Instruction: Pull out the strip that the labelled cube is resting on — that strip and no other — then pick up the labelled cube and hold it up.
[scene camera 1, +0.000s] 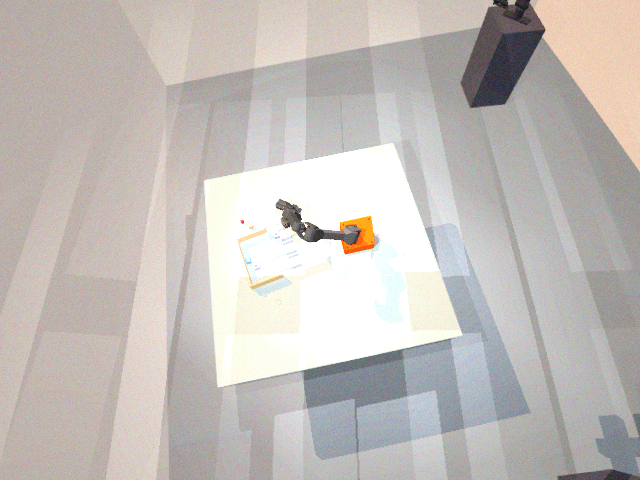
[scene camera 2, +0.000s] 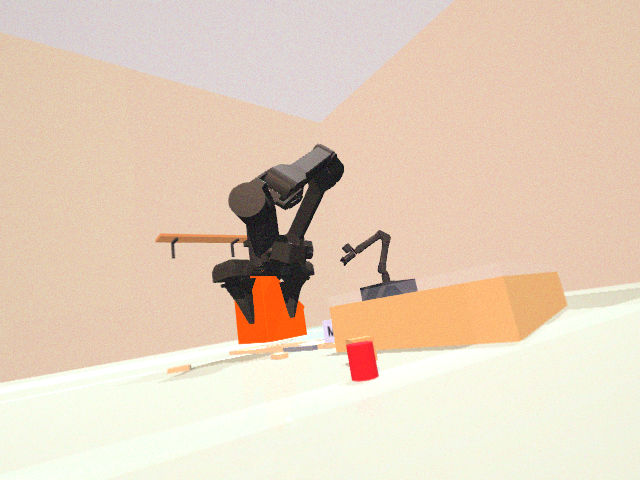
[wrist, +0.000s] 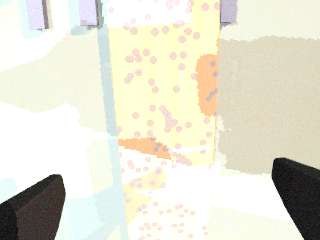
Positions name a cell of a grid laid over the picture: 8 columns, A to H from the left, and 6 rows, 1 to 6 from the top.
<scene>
The gripper (scene camera 2: D5) is open, holding nothing. Further things: a red cylinder (scene camera 2: E5).
The gripper is seen too in the wrist view (wrist: E5). The wrist view misses the red cylinder: it is out of frame.
</scene>
